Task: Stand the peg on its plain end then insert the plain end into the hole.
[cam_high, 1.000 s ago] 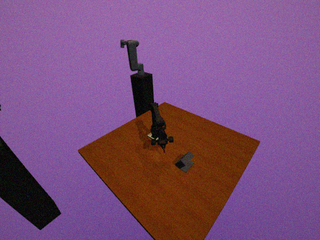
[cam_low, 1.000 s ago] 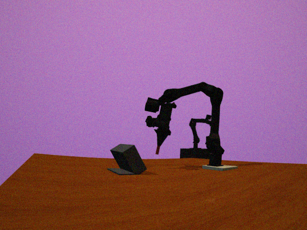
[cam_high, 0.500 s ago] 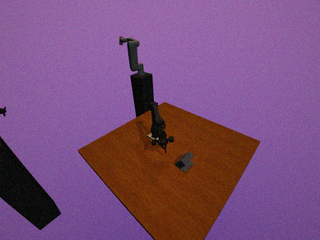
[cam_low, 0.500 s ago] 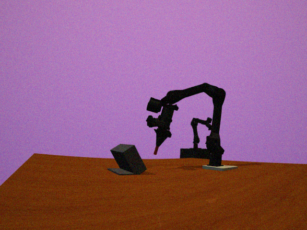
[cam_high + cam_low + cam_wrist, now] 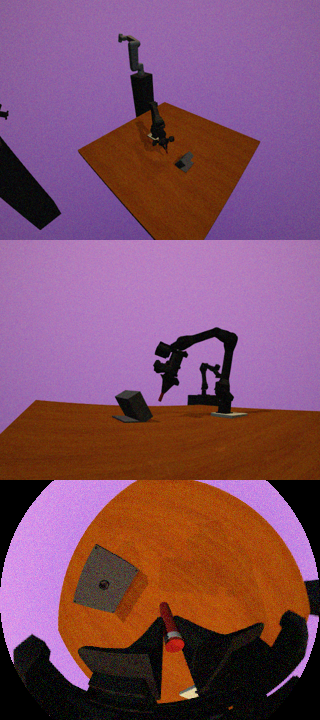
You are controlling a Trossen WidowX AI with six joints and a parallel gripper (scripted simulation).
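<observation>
The sloped grey panel is 170 mm ahead of my gripper tip, 60 mm below it and 40 mm to the left of it. The rest, counted from my gripper tip: red peg: 20 mm above, 10 mm behind.
</observation>
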